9 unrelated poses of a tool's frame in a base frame.
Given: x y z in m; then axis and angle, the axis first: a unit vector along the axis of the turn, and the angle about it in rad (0 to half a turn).
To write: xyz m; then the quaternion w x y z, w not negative. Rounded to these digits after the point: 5 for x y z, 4 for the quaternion.
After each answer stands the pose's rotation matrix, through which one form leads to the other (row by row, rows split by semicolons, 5 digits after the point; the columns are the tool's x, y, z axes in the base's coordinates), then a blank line. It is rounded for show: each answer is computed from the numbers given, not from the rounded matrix.
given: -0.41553, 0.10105, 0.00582, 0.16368, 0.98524, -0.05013, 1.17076
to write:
-0.41553, 0.10105, 0.00582, 0.8335, 0.0904, 0.5444, -0.0277
0.40581 0.14463 0.90244; 0.05229 0.98211 -0.18091; -0.91246 0.12060 0.39099

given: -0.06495, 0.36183, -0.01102, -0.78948, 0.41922, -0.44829, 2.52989
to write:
-0.06495, 0.36183, -0.01102, 0.3011, -0.7528, 0.3998, -0.4275
0.31488 -0.34449 0.88441; -0.85936 -0.49904 0.11158; 0.40292 -0.79516 -0.45318

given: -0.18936, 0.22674, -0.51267, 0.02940, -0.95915, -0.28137, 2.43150
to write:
-0.18936, 0.22674, -0.51267, 0.3476, 0.0276, -0.8993, -0.2638
-0.75678 0.13384 -0.63982; -0.23301 0.85928 0.45536; 0.61073 0.49369 -0.61910

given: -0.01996, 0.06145, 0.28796, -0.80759, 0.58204, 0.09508, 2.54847
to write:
-0.01996, 0.06145, 0.28796, 0.2922, -0.7723, 0.5566, 0.0909
0.36379 -0.91295 0.18488; -0.80666 -0.20953 0.55263; -0.46579 -0.35017 -0.81266

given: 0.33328, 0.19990, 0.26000, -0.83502, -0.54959, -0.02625, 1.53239
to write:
0.33328, 0.19990, 0.26000, 0.7206, -0.5790, -0.3811, -0.0182
0.70888 0.46753 -0.52811; 0.41507 0.32885 0.84828; 0.57026 -0.82053 0.03906

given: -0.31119, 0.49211, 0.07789, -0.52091, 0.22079, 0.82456, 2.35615
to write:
-0.31119, 0.49211, 0.07789, 0.3827, -0.4813, 0.2040, 0.7618
-0.24386 -0.77941 -0.57710; 0.38674 -0.62386 0.67914; -0.88936 -0.05757 0.45357

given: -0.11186, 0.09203, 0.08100, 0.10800, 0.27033, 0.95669, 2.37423
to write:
-0.11186, 0.09203, 0.08100, 0.3743, 0.1001, 0.2507, 0.8871
-0.69968 -0.61396 0.36536; 0.71438 -0.59407 0.36979; -0.00999 0.51974 0.85426

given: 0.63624, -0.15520, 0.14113, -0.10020, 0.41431, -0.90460, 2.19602
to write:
0.63624, -0.15520, 0.14113, 0.4554, -0.0892, 0.3689, -0.8054
-0.56936 0.66767 0.47963; -0.79929 -0.31316 -0.51290; -0.19224 -0.67539 0.71196

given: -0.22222, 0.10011, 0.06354, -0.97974, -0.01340, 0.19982, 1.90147
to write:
-0.22222, 0.10011, 0.06354, 0.5811, -0.7974, -0.0109, 0.1626
0.94687 -0.17160 -0.27201; 0.20639 -0.32444 0.92312; -0.24666 -0.93021 -0.27179

